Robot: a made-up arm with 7 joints.
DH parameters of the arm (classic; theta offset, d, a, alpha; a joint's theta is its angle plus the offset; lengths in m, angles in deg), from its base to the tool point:
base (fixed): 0 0.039 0 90
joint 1: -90 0.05 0.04 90
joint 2: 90 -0.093 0.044 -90
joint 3: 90 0.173 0.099 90
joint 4: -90 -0.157 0.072 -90
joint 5: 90 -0.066 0.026 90
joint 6: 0 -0.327 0.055 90
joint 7: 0 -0.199 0.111 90
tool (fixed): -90 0.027 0 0
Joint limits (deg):
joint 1: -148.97..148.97
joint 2: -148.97..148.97
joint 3: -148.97..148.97
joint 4: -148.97..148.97
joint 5: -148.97..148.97
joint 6: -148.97..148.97
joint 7: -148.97..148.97
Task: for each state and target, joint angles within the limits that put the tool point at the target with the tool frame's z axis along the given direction. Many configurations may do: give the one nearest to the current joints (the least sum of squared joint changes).
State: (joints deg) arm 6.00 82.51 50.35 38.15 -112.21 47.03 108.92
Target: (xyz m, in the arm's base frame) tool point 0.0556 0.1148 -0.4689 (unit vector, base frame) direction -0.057 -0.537 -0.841
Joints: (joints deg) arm -9.20 81.76 31.44 28.81 -80.32 5.75 62.57
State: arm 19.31 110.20 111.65 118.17 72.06 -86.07 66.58
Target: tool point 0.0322 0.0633 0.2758 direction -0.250 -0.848 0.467
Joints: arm 13.40 107.22 148.97 108.52 38.97 -65.78 85.95
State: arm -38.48 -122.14 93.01 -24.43 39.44 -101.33 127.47
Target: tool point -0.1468 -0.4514 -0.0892 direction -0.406 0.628 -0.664
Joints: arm -24.87 -99.08 90.30 -7.72 39.95 -112.08 121.82
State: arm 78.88 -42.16 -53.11 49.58 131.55 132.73 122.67
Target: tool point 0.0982 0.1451 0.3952 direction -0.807 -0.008 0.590
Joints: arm 85.31 -47.29 -5.59 49.41 148.97 126.88 111.84
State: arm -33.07 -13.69 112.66 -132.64 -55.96 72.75 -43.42
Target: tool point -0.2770 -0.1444 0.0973 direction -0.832 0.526 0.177
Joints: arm -61.91 11.00 124.13 -148.97 -22.09 60.54 -30.36
